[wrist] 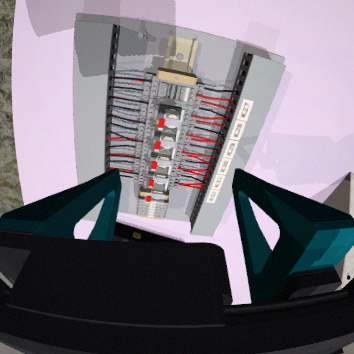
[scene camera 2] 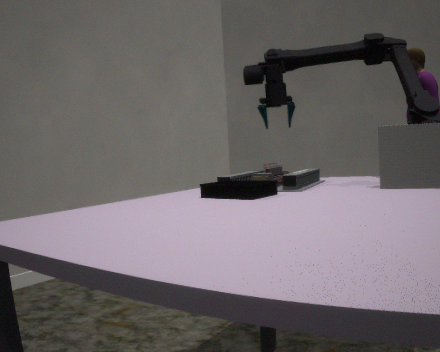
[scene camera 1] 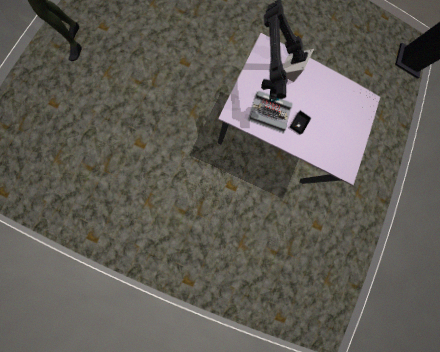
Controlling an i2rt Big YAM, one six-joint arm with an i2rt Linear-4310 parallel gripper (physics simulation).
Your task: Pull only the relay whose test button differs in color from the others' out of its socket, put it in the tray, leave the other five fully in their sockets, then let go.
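Seen in the pictures: gripper, between the fingertips: (wrist: 176, 176) (scene camera 2: 278, 128) (scene camera 1: 270, 97); arm's base, origin of its link: (scene camera 2: 429, 148) (scene camera 1: 299, 58).
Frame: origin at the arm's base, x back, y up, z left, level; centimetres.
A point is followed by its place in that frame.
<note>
A row of relays (scene camera 1: 271, 105) (scene camera 2: 272, 168) (wrist: 170, 121) stands in sockets along the middle of the grey panel (scene camera 1: 280, 124) @(y -5.6, x -57.2, z 7.0 cm) (scene camera 2: 301, 177) (wrist: 92, 110) @(y -5.7, x -58.7, z -7.4 cm). In the wrist view, several relays show red squares at their left; I cannot make out a differing test button. A grey slotted part (wrist: 175, 92) @(y -7.5, x -49.6, z -11.8 cm) is at the far end of the row. The black tray (scene camera 1: 306, 117) @(y -8.6, x -39.4, z 25.9 cm) (scene camera 2: 238, 190) @(y -7.8, x -43.0, z 28.6 cm) (wrist: 124, 231) @(y -8.1, x -51.1, z 16.3 cm) stands beside the panel, partly hidden in the wrist view. A small light item (scene camera 1: 299, 125) @(y -7.5, x -49.5, z 22.4 cm) shows inside it, too small to name. My gripper (scene camera 1: 274, 98) @(y 8.2, x -49.3, z -10.5 cm) (scene camera 2: 278, 128) @(y 8.2, x -49.3, z -10.5 cm) (wrist: 176, 176) @(y 8.2, x -49.3, z -10.5 cm) is open and empty, high above the panel.
Red and black wires run between the sockets and the slotted ducts. A label strip, K27 to K32, lies on the right duct (wrist: 230, 148) @(y -5.7, x -40.6, z -7.6 cm). The arm's grey base block (scene camera 2: 410, 157) @(y -2.0, x -4.9, z 5.7 cm) stands on the pink table (scene camera 1: 335, 125) @(y -10.0, x -32.5, z 53.2 cm) (scene camera 2: 150, 240) @(y -10.0, x -31.8, z 72.7 cm). A person (scene camera 2: 427, 82) stands behind the arm.
</note>
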